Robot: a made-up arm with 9 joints.
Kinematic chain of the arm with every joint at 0, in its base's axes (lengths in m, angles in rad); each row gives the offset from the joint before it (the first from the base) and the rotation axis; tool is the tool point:
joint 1: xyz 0 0 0.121 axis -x
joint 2: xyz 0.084 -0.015 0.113 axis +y
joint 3: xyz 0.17 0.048 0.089 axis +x
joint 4: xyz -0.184 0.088 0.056 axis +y
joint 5: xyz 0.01 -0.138 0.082 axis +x
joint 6: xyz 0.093 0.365 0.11 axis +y
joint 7: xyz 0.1 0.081 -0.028 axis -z
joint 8: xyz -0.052 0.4 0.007 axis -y
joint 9: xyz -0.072 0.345 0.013 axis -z
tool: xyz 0.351 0 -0.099
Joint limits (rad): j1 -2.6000..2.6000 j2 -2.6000..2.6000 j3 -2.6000..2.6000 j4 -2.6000..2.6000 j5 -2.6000..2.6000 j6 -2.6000..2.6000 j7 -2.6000..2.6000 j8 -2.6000..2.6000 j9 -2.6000..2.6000
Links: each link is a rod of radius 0.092 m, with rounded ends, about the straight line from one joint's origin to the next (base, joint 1, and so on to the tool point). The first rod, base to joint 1, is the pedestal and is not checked.
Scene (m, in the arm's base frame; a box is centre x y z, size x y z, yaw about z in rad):
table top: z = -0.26
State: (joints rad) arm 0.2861 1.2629 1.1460 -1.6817 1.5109 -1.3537 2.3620 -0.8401 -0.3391
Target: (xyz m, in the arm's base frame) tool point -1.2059 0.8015 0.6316
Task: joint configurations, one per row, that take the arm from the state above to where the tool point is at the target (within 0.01 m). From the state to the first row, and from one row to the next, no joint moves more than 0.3 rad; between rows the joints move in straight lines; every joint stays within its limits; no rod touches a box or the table.
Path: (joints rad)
1: 0.3930 1.2212 1.2494 -1.7803 1.4420 -1.3831 2.0825 -0.8795 -0.5238
2: 0.5000 1.1796 1.3528 -1.8789 1.3731 -1.4126 1.8030 -0.9189 -0.7085
3: 0.6069 1.1379 1.4561 -1.9774 1.3043 -1.4420 1.5235 -0.9584 -0.8933
4: 0.7138 1.0962 1.5595 -2.0760 1.2354 -1.4714 1.2439 -0.9978 -1.0780

